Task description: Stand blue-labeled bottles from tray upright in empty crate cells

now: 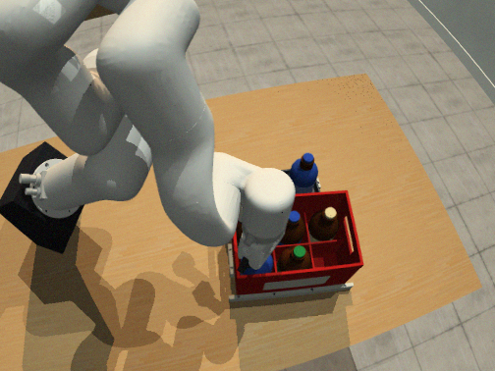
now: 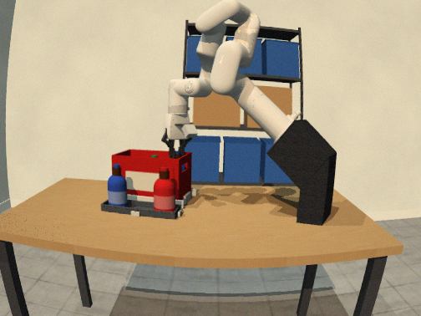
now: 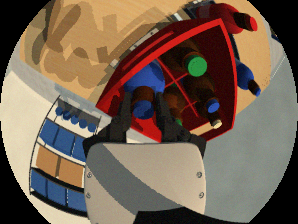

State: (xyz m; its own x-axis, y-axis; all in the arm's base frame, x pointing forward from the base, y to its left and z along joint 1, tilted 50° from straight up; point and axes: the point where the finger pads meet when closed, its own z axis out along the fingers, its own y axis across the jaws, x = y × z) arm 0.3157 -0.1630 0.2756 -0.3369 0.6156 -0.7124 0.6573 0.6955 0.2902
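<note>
My gripper is now 100 mm short of the red crate, 90 mm above it and 10 mm to the right of it. The rest, counted from my hand: red-labeled bottle (220 mm to the left, 90 mm below, 60 mm ahead); then dark tray (200 mm to the left, 170 mm below, 150 mm ahead).
</note>
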